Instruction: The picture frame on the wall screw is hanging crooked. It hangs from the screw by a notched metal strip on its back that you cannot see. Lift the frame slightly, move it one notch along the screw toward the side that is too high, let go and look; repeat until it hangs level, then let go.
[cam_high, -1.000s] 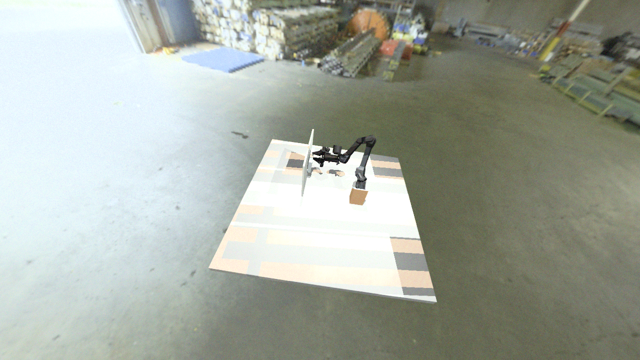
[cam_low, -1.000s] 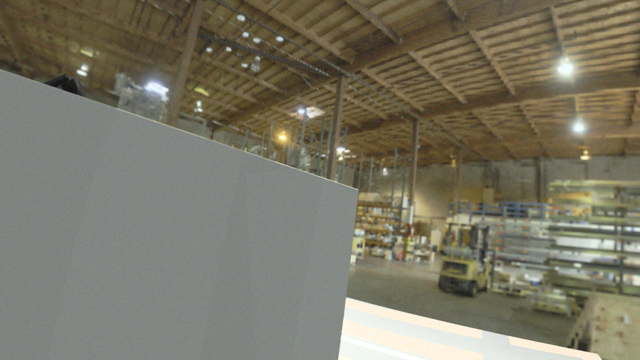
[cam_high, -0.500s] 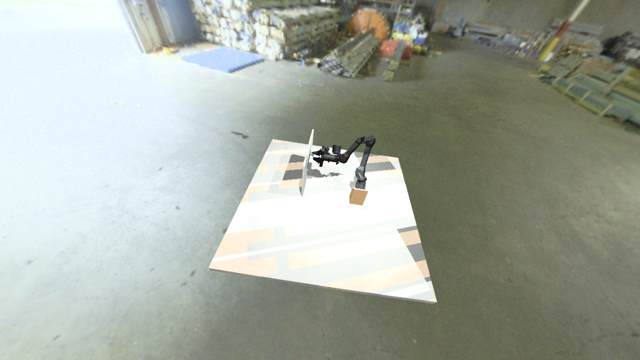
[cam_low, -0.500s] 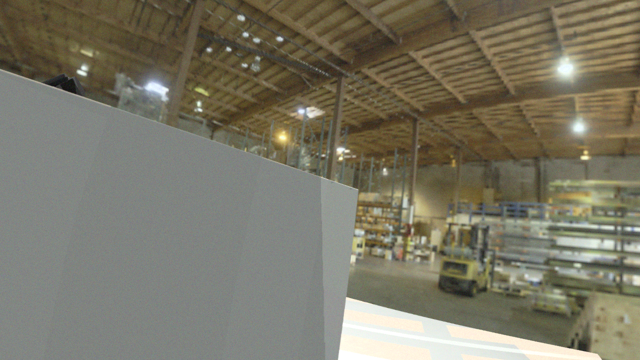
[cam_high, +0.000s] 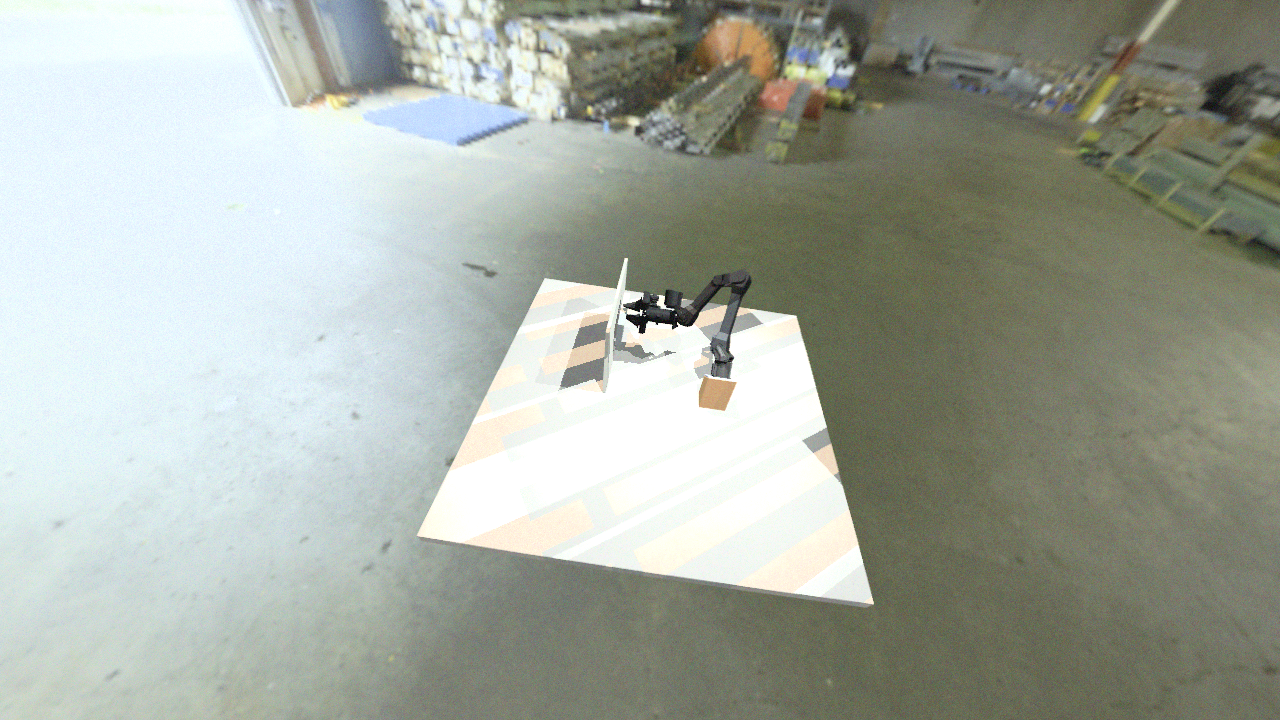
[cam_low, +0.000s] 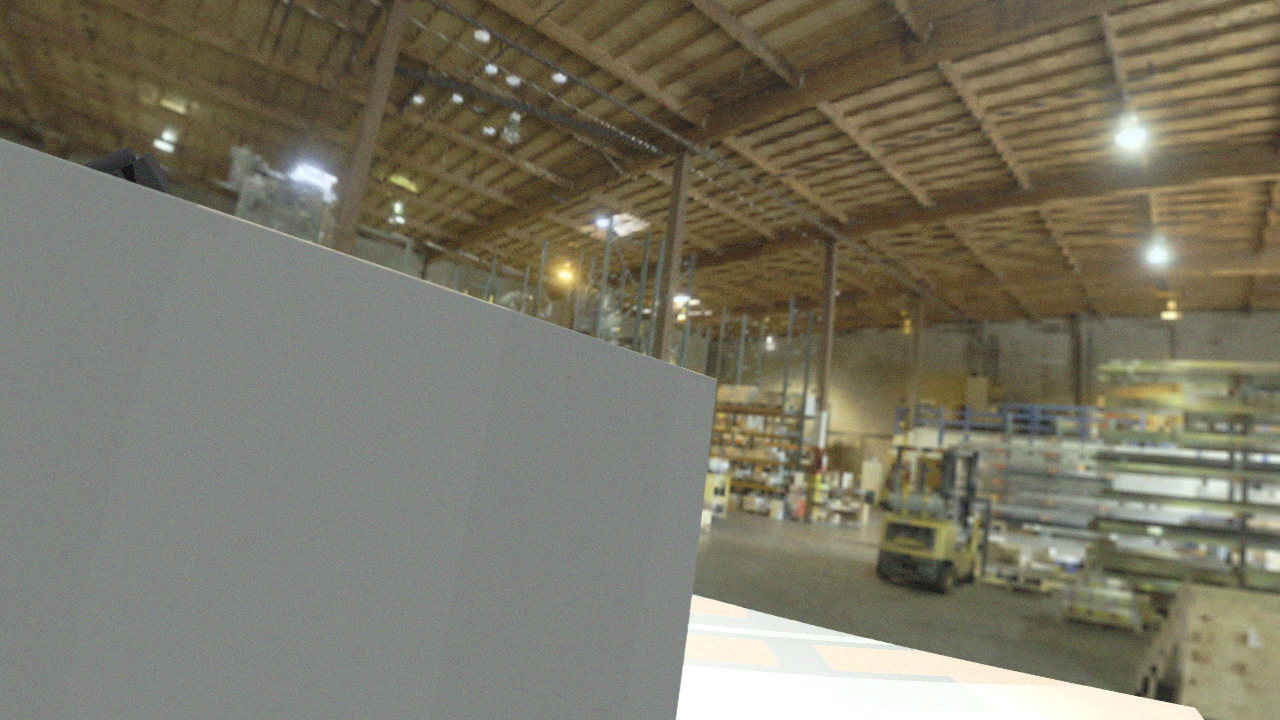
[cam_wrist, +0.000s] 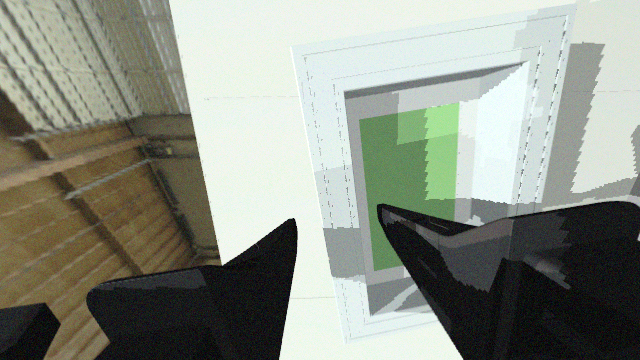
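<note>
Now: the picture frame 50 mm below my gripper tip, 10 mm to the right of it and 10 mm ahead of it. From my gripper tip the other things lie so: wall panel (70 mm below, 20 mm ahead, 10 mm to the left).
</note>
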